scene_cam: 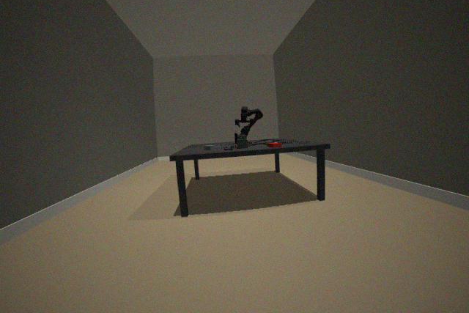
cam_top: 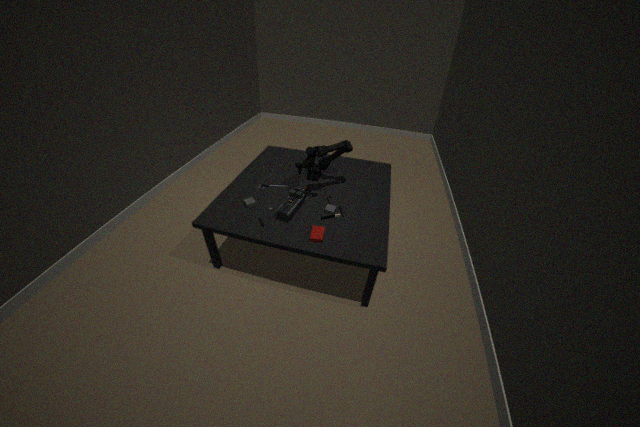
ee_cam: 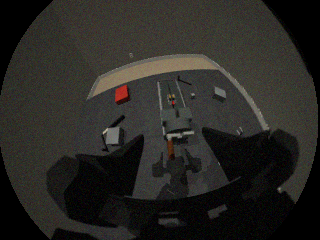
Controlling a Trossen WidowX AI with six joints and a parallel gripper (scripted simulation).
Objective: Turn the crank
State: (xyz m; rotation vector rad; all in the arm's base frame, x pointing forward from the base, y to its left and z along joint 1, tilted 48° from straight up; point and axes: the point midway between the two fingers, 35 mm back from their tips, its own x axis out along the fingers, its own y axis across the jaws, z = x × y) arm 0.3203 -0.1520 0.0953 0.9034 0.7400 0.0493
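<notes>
My gripper tip is now 90 mm above the crank handle, 20 mm past it and 10 mm to the right of it. Also, from my gripper tip: red pointer (120 mm ahead, 110 mm below, 60 mm to the right).
</notes>
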